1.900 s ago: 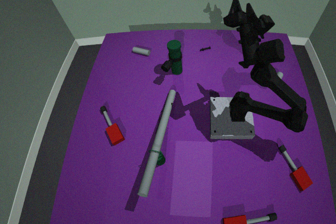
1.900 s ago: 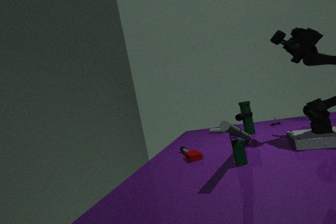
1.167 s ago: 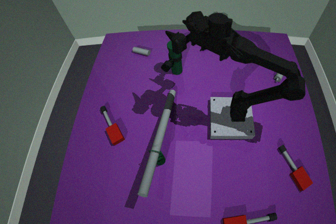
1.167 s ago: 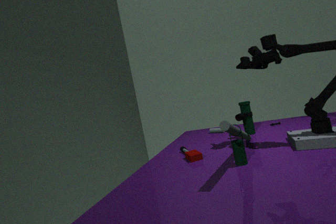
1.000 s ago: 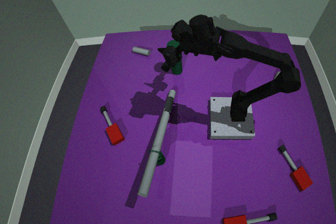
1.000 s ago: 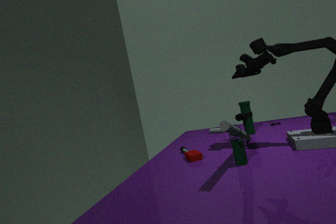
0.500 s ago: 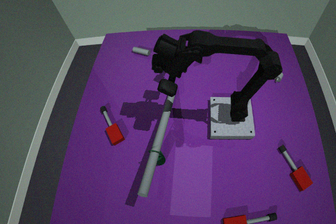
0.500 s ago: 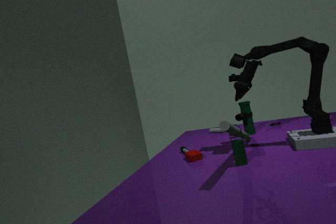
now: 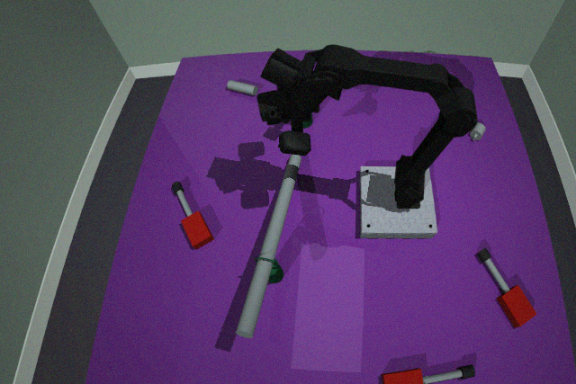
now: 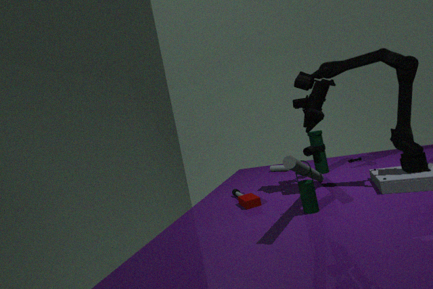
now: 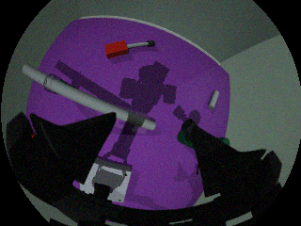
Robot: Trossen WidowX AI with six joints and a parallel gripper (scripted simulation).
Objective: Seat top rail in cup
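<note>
My gripper tip is now 15 cm to the left of the dark rail-end cup and 11 cm above it. Round my gripper tip: short grey tube: 20 cm ahead, 36 cm to the right, 22 cm below; then dark bolt: 20 cm behind, 38 cm to the right, 23 cm below; then short green post: 2 cm ahead, 29 cm to the left, 13 cm below.
</note>
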